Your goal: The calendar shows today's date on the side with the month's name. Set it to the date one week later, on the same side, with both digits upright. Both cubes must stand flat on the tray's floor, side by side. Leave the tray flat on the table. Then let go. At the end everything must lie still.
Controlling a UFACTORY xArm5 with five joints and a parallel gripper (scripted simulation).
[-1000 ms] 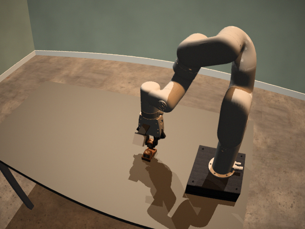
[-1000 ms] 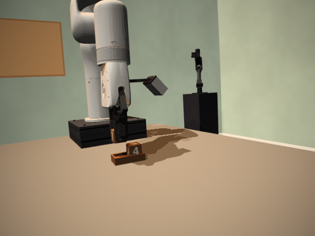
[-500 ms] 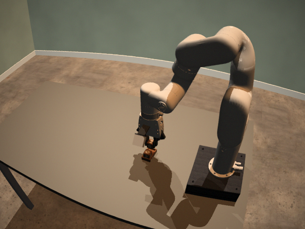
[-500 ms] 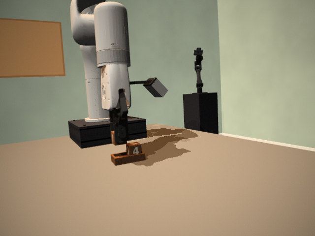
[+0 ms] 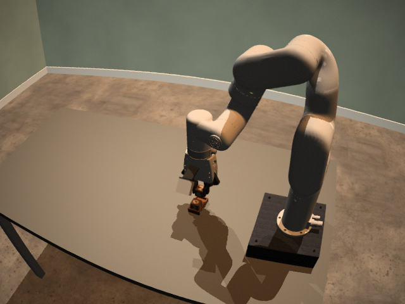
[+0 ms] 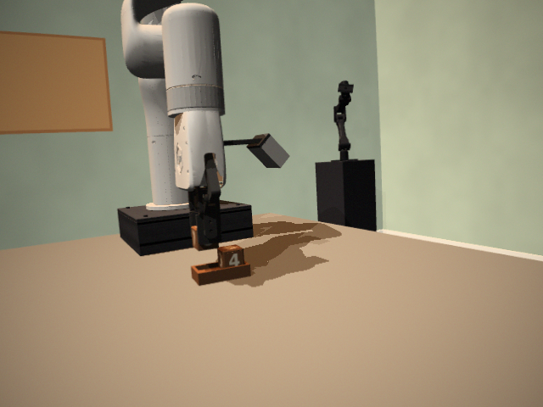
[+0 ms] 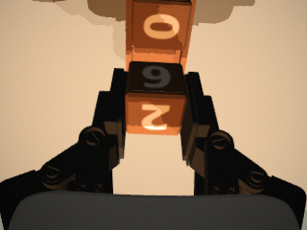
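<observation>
Now: hand 2 cm to the right of the brown tray and 7 cm above it.
</observation>
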